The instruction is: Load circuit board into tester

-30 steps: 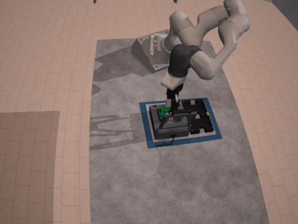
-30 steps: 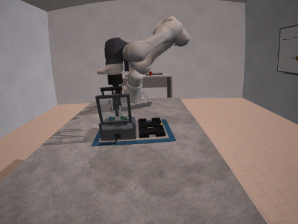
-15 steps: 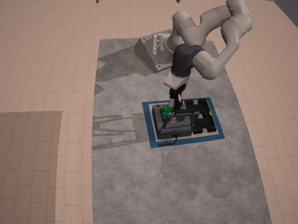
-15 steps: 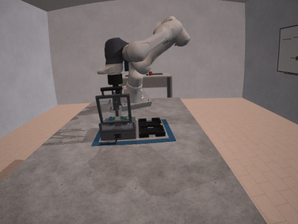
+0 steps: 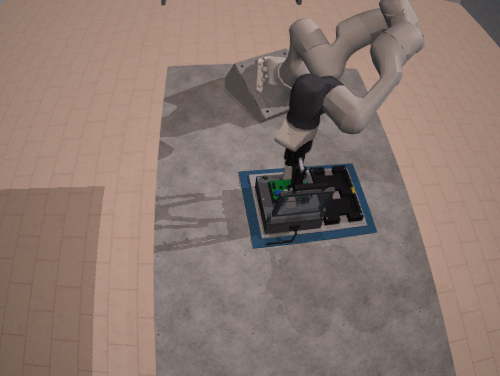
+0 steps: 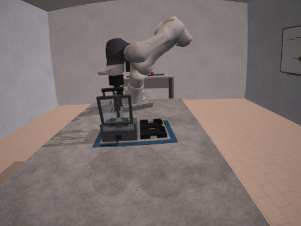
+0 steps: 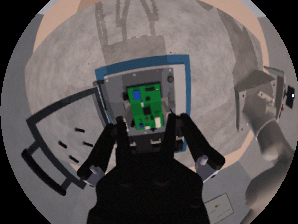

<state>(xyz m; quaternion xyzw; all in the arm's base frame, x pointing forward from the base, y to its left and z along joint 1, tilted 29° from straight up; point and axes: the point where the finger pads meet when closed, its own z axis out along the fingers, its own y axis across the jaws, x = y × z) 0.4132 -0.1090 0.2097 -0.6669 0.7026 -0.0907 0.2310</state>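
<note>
Now: the green circuit board 2 cm below my hand. Also, from my hand: tester bed 3 cm below, 1 cm to the left, 1 cm ahead; framed clear lid 12 cm ahead, 8 cm above.
</note>
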